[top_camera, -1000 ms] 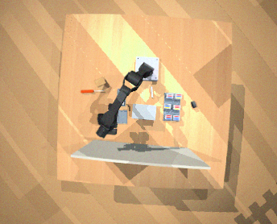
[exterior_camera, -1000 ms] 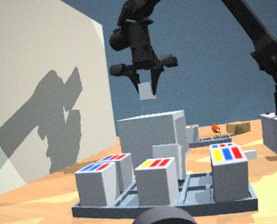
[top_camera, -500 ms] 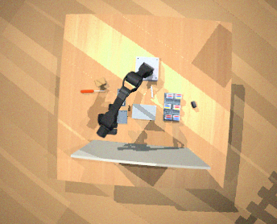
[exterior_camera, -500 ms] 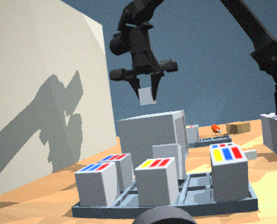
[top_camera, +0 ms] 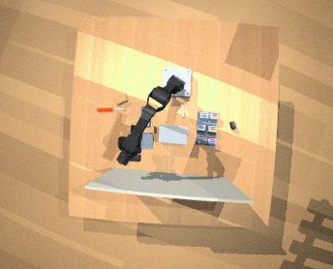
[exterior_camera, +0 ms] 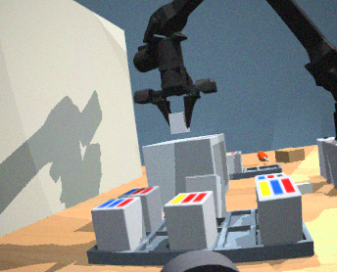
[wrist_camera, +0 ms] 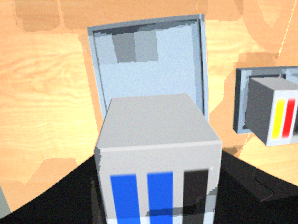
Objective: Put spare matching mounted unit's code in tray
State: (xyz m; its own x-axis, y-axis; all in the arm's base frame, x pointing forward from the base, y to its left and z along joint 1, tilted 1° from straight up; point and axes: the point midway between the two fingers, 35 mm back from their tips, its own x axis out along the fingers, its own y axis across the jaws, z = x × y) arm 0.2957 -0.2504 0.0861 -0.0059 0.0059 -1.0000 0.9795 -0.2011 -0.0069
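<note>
The grey tray is 12 cm below my gripper tip, 1 cm to the left of it and 1 cm behind it. The rest, counted from my gripper tip: white panel 22 cm ahead, 14 cm to the left, 10 cm above; then tan block 27 cm behind, 11 cm below, 9 cm to the right; then grey mounted unit 21 cm to the left, 7 cm below, 2 cm behind.
</note>
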